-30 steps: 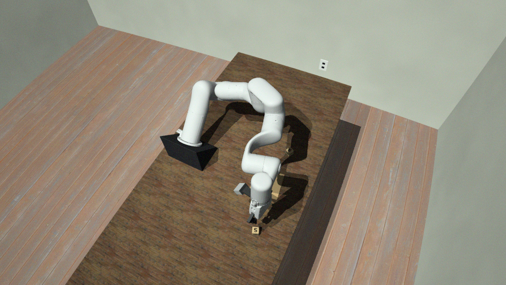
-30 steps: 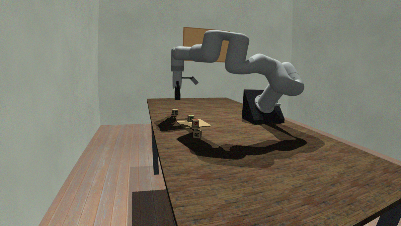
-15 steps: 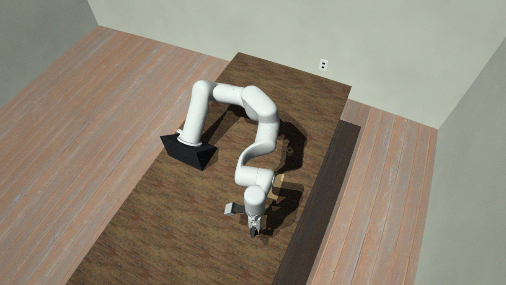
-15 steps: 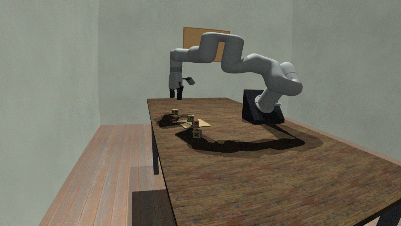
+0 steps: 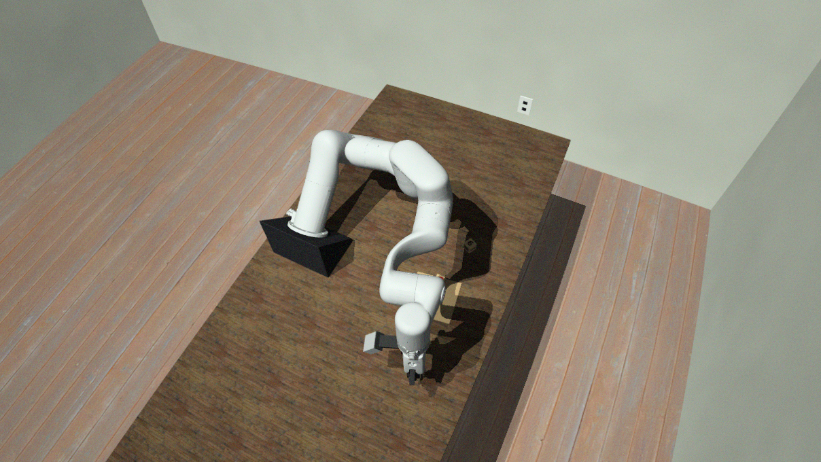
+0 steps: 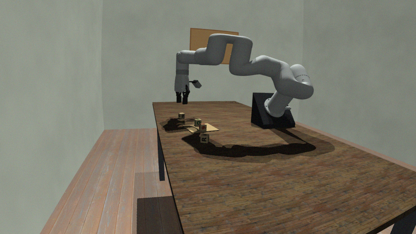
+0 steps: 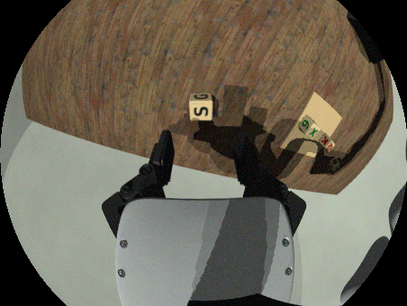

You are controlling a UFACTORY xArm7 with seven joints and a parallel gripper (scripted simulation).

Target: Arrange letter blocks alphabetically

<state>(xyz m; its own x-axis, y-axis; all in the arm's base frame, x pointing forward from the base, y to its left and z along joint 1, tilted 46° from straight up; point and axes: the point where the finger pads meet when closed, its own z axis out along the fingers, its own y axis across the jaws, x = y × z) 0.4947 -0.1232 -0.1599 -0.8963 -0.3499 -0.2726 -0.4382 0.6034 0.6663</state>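
Right now the S block is 90 mm below my hand. From my hand the other things lie so: red-marked block: 280 mm to the left, 90 mm below, 80 mm behind; tan mat: 230 mm to the left, 100 mm below, 70 mm behind.
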